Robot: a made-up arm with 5 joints.
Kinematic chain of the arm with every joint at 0, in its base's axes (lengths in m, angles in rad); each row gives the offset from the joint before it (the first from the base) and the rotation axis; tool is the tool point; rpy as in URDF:
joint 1: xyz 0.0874 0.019 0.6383 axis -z
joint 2: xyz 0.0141 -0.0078 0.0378 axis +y
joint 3: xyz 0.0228 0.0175 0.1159 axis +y
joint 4: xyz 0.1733 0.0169 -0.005 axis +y
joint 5: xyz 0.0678 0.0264 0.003 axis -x
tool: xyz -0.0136 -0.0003 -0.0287 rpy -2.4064 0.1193 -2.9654
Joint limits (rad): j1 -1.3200..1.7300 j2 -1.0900..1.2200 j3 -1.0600..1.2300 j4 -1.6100..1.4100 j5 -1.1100..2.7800
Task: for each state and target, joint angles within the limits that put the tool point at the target. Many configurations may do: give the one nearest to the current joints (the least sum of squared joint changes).
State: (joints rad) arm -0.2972 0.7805 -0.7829 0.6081 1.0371
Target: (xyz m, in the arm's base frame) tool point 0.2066 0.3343 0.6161
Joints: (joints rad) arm -1.1267 1.1709 -0.9393 0.3678 1.0596
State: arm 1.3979 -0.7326 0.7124 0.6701 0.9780
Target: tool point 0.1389 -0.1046 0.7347
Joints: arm 1.4018 -1.0107 0.8402 0.9030 0.9205
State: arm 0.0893 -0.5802 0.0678 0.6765 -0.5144
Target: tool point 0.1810 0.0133 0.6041
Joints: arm 0.7116 -0.1551 1.1157 0.8879 -0.1435
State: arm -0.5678 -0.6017 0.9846 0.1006 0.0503
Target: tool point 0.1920 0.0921 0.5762
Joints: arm -0.2086 0.0059 1.0831 -0.0255 0.0995
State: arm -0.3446 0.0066 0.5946 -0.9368 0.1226
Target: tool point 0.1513 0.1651 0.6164
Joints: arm -0.8475 -0.2111 1.2300 -0.9774 0.1367
